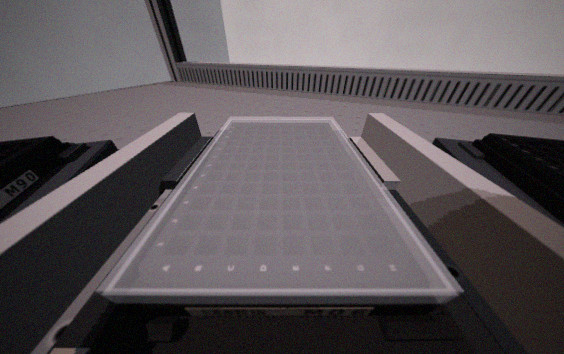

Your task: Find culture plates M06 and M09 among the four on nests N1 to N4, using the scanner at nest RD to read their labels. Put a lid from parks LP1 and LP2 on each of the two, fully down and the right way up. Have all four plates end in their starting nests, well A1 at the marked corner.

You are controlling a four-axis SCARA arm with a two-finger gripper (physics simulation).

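Frame: origin at the arm's base, x back, y right, z up, level; metres.
Where they show: gripper, fingertip midpoint: (281, 129).
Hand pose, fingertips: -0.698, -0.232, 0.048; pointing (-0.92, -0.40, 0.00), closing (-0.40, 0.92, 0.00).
Observation:
Things, the pixels of their top centre, and the offset from my fingertips, as dx, dy, dz. "pt": a spot on its surface instead.
- clear lid, top centre: (281, 154) +0.022, +0.010, -0.004
- well plate, surface spot: (265, 220) pt +0.064, +0.022, -0.004
- plate's near-side label, surface spot: (277, 311) pt +0.081, +0.034, -0.018
- dark plate with the label M90, surface spot: (21, 184) pt +0.086, -0.118, -0.019
- dark plate, surface spot: (525, 167) pt -0.036, +0.138, -0.014
- slotted grey rail, surface spot: (350, 86) pt -0.305, +0.017, -0.018
- dark upright post, surface spot: (170, 35) pt -0.316, -0.453, +0.070
My gripper (281, 129) is shut on a clear lid (280, 291), with one finger pad at each long side. The lid is level and lies over a well plate (265, 220), its outline lined up with the plate's. The wells and the letters A to H show through the lid, with A at the near left. Whether the lid is fully down cannot be told. The plate's near-side label (277, 311) shows as a thin strip and cannot be read. The marked corner of the nest cannot be made out.
A dark plate with the label M90 (21, 184) stands to the left, beyond the left finger. Another dark plate (525, 167) stands to the right, beyond the right finger. A slotted grey rail (350, 86) runs along the back, with a dark upright post (170, 35) at its left end.

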